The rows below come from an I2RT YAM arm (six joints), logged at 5 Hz.
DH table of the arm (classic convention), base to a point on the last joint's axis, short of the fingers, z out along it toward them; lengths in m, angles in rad. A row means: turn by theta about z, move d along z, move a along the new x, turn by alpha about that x. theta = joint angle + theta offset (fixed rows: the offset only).
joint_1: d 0.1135; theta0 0; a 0.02; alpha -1.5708
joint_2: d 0; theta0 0; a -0.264; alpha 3.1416
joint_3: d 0; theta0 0.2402; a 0.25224; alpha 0
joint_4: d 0; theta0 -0.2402; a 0.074; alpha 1.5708
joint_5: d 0; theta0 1.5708; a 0; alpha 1.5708
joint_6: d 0.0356; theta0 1.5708; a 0; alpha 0
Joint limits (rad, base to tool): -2.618..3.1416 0..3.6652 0..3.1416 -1.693..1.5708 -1.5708..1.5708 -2.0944..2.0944
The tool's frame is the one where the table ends.
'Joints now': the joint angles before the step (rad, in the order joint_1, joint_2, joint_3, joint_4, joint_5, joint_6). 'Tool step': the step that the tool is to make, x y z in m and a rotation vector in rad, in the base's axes. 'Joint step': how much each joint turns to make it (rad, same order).
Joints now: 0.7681, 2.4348, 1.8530, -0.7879, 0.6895, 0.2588
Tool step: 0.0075, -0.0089, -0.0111, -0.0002, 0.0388, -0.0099
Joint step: -0.0260, 0.0226, -0.0006, 0.0035, -0.0290, -0.0138
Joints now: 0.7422, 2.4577, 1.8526, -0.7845, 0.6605, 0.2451
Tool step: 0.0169, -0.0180, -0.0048, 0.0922, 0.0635, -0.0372
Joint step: -0.0583, 0.0065, 0.0003, 0.0185, -0.1132, 0.0000
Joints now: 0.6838, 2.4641, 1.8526, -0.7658, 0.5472, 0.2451
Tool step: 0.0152, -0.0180, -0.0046, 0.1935, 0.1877, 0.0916
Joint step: -0.0688, 0.0020, 0.0002, 0.0133, -0.2945, -0.1123
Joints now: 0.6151, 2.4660, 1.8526, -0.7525, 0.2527, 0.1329
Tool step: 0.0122, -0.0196, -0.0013, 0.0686, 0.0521, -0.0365
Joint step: -0.0541, 0.0013, 0.0002, -0.0041, -0.0878, 0.0000
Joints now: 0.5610, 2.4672, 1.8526, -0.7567, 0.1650, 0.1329
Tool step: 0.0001, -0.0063, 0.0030, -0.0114, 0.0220, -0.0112
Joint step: -0.0114, -0.0077, 0.0006, -0.0330, -0.0019, 0.0002
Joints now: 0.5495, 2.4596, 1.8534, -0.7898, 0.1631, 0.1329
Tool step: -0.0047, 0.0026, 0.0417, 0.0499, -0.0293, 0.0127
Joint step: 0.0078, -0.0898, 0.0064, -0.0451, -0.0275, 0.0006
